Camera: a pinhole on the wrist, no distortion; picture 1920 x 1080 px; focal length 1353.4 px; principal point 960.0 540.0 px. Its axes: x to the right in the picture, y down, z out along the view. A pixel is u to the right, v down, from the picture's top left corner.
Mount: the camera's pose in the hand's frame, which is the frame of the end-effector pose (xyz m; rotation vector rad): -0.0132 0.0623 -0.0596 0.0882 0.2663 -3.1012
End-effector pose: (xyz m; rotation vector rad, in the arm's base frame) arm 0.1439 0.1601 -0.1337 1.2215 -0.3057 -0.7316
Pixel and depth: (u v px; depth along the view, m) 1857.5 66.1 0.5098
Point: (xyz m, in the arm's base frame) -0.3532 0.0989 0.2150
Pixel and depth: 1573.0 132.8 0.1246
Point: 0.0747 0.1738 -0.0276
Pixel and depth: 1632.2 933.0 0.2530
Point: -0.0845 0.1243 -0.1039
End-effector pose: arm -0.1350 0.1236 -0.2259 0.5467 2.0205 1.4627
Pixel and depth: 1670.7 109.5 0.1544
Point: 0.0058 0.1524 -0.1475
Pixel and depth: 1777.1 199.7 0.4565
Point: 0.3618 0.2328 -0.1624
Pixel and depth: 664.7 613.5 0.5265
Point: 0.1155 0.4807 -0.3986
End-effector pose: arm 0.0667 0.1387 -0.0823 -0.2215 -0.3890 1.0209
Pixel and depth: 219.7 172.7 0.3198
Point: -0.0602 0.3096 0.1676
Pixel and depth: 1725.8 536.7 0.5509
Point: -0.2602 -0.1856 0.2787
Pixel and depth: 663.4 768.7 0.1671
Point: 0.0261 0.1552 0.0115
